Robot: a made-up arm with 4 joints. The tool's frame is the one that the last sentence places.
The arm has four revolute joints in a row. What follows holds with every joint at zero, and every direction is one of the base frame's. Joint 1 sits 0.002 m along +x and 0.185 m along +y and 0.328 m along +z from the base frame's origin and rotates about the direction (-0.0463, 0.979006, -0.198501), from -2.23 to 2.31 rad. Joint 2 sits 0.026 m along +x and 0.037 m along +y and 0.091 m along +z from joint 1 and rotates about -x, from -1.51 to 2.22 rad. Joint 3 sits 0.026 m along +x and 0.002 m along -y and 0.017 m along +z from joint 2 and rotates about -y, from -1.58 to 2.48 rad. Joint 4 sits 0.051 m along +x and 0.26 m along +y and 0.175 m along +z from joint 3 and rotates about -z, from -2.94 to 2.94 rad. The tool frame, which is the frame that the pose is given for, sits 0.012 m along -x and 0.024 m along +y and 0.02 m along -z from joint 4; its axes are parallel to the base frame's.
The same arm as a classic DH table. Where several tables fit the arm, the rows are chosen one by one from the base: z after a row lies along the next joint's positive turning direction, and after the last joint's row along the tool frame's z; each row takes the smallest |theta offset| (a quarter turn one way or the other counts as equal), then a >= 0, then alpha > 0; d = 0 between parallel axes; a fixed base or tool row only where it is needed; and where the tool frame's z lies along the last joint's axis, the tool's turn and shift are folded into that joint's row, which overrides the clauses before.
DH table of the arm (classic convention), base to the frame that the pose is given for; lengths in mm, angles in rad. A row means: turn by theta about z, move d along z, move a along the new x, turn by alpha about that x. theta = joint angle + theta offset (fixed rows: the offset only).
base (fixed): a 10.7, alpha -1.7706, d 365.4, theta0 0.0473
joint 1: a 96.5, alpha 1.5245, d 206.6, theta0 -1.5614
joint 2: a 17.0, alpha 1.5708, d -52.8, theta0 -0.2000
joint 3: a 51.0, alpha 1.5708, d -258.0, theta0 -1.5708
joint 4: a -26.8, alpha 3.1416, d 0.0, theta0 1.1071
tool (fixed): a 0.0, alpha 0.0000, d 155.0, theta0 1.1071
Joint limits (rad, base to tool): -2.2300..2.3100 -1.5100..2.2200 -1.5800..2.4800 -2.9400..2.9400

